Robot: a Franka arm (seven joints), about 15 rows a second.
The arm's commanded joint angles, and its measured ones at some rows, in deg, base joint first. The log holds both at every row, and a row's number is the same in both.
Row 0, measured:
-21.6, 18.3, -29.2, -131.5, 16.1, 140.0, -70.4
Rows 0 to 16, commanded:
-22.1, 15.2, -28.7, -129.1, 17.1, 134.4, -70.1
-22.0, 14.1, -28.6, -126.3, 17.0, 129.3, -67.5
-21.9, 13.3, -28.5, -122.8, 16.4, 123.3, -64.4
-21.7, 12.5, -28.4, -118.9, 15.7, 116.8, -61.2
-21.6, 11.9, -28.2, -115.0, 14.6, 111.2, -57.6
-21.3, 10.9, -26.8, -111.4, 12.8, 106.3, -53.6
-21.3, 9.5, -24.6, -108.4, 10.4, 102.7, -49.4
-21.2, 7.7, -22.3, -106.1, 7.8, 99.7, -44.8
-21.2, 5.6, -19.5, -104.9, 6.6, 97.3, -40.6
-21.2, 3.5, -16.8, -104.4, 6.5, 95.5, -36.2
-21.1, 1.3, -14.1, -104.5, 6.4, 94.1, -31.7
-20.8, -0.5, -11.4, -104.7, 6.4, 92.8, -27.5
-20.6, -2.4, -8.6, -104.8, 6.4, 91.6, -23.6
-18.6, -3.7, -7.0, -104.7, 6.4, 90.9, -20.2
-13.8, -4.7, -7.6, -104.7, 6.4, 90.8, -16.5
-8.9, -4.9, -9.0, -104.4, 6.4, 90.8, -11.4
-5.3, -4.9, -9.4, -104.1, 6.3, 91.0, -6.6
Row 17, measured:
-15.3, -3.2, -7.5, -103.8, 7.5, 91.6, -18.3
